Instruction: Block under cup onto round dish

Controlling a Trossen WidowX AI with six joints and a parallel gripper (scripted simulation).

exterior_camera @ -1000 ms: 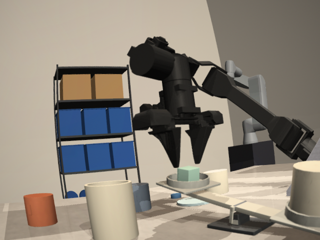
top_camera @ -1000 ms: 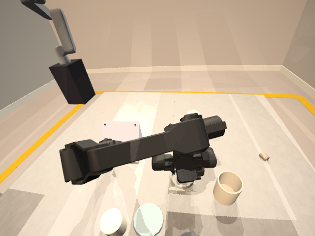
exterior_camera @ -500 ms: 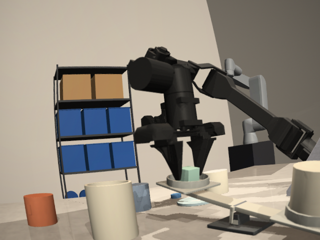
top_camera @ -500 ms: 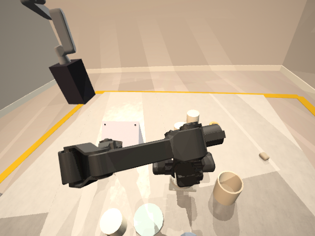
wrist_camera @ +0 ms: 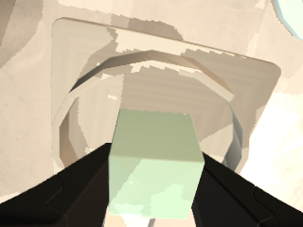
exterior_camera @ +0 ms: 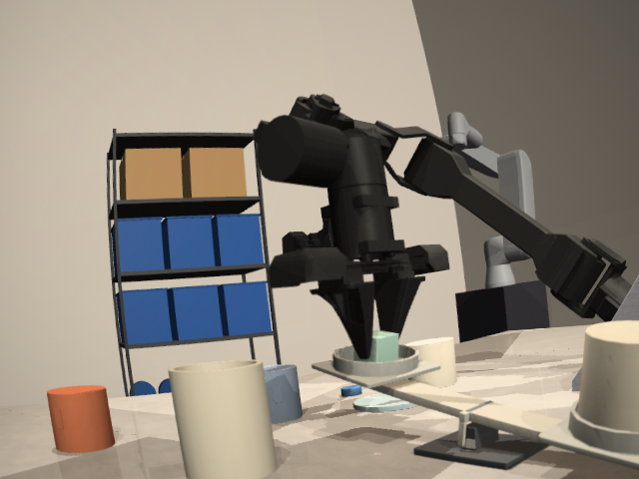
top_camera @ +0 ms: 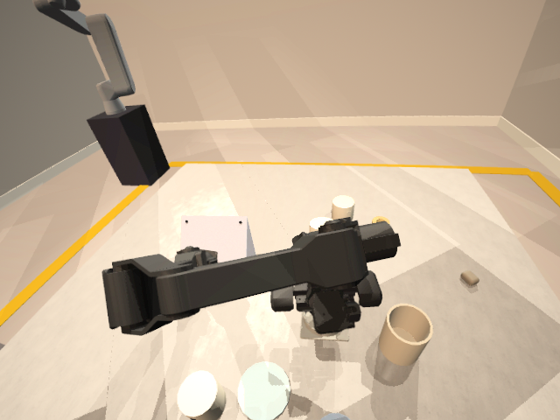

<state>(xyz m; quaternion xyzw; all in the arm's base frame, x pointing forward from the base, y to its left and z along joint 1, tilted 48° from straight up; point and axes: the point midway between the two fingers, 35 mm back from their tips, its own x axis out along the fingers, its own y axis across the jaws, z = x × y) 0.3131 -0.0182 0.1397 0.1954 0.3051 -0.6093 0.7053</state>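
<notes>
The round dish is 130 mm to the right of my gripper tip, 100 mm behind it and 80 mm below it. The rest, counted from my gripper tip: blue cylinder (170 mm to the right, 40 mm below, 40 mm ahead); balance (120 mm to the left, 40 mm below, 10 mm behind); pale green block (10 mm above).
</notes>
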